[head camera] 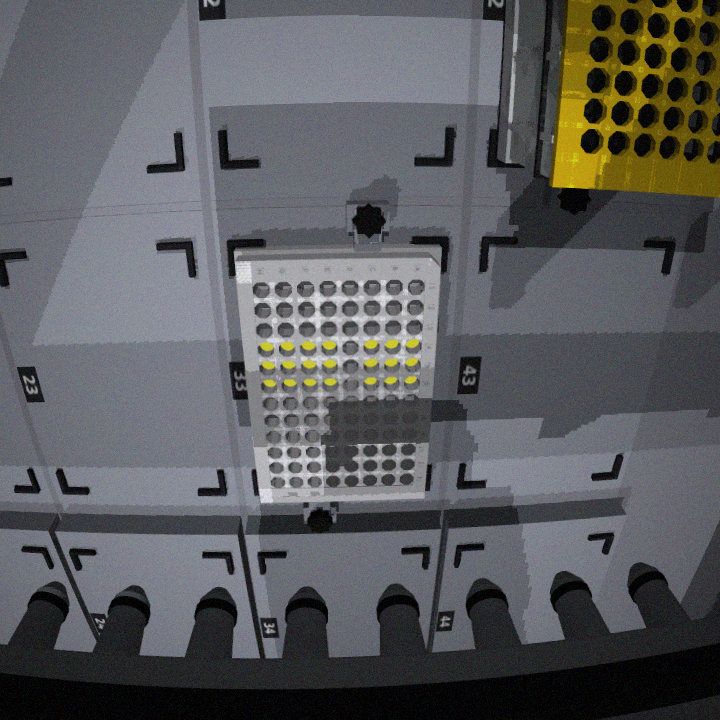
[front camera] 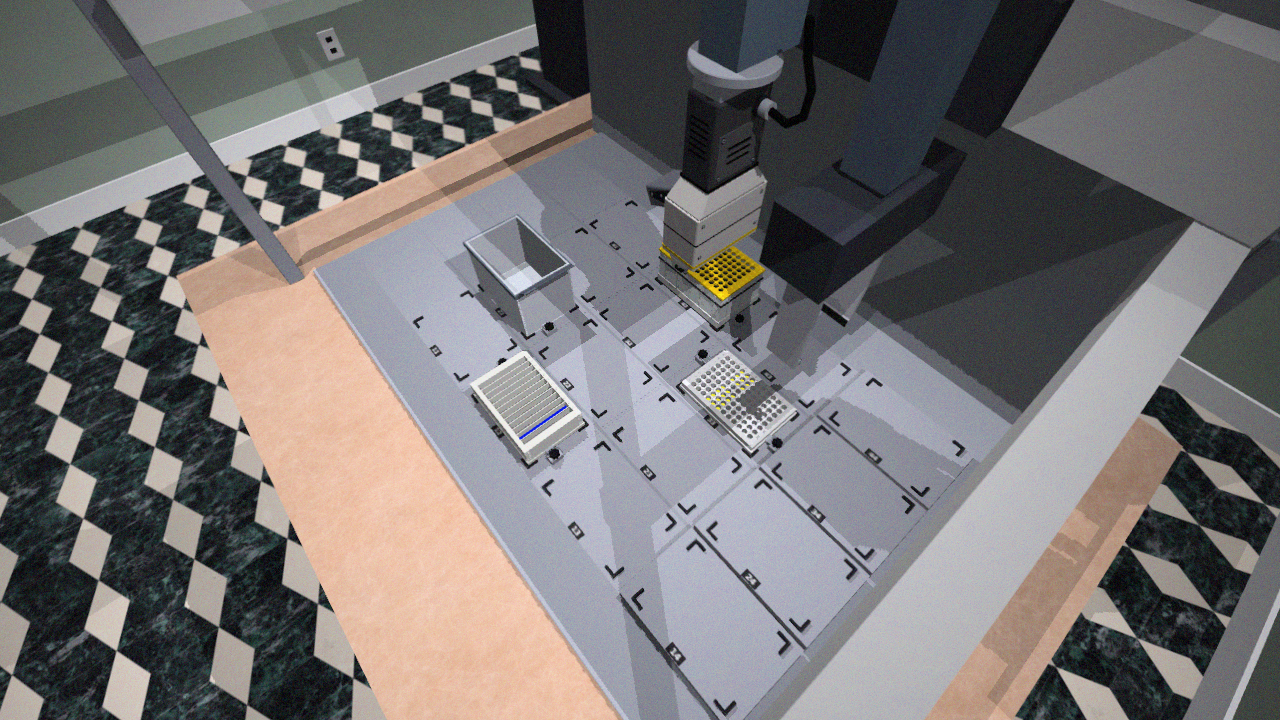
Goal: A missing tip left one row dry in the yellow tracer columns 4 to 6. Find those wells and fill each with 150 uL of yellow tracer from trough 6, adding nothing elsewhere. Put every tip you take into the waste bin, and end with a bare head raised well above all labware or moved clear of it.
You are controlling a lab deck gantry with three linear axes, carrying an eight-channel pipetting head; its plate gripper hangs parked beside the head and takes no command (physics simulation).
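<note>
The pipetting head (front camera: 714,219) hangs raised and hides the back part of the yellow tip rack (front camera: 735,273) (head camera: 569,161) in the front view. Its eight nozzles show bare along the bottom of the head view. The parked plate gripper (front camera: 657,193) shows as a dark part beside the head; its fingers cannot be made out. The white well plate (front camera: 738,399) (head camera: 247,322) has three yellow lines of wells; in each, the fourth well from the right in the head view looks dry. The trough block (front camera: 528,404) has a blue channel; yellow liquid cannot be made out there. The grey waste bin (front camera: 547,302) stands behind it.
Black clamp knobs (head camera: 368,220) (head camera: 319,519) stand at two ends of the well plate. Others (front camera: 548,326) (front camera: 554,454) stand by the bin and trough block. A dark gantry block (front camera: 854,223) is right of the head. A shadow lies across part of the plate.
</note>
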